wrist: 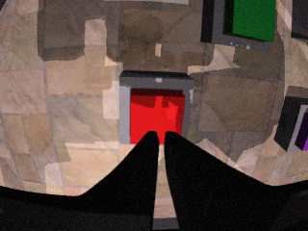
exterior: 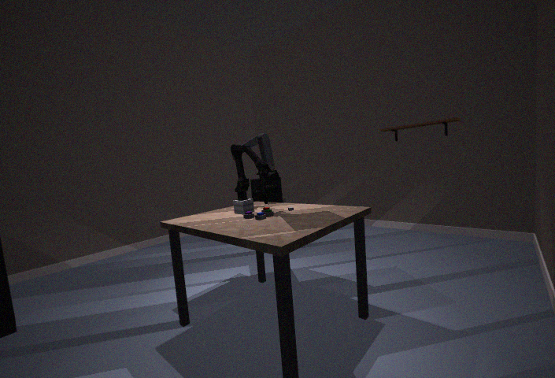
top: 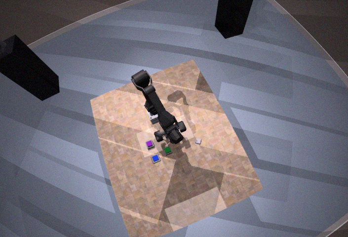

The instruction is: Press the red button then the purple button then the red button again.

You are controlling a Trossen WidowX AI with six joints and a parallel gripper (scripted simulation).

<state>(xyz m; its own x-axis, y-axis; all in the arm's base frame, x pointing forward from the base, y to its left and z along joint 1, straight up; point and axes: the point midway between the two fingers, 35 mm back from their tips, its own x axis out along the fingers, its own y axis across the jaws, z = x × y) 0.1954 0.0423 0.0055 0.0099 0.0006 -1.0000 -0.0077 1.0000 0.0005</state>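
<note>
Now: the red button 30 mm below my gripper tip. Round my gripper tip: blue button: 90 mm ahead, 150 mm to the right, 30 mm below; then purple button: 10 mm behind, 150 mm to the right, 30 mm below; then green button: 70 mm ahead, 60 mm to the right, 30 mm below.
</note>
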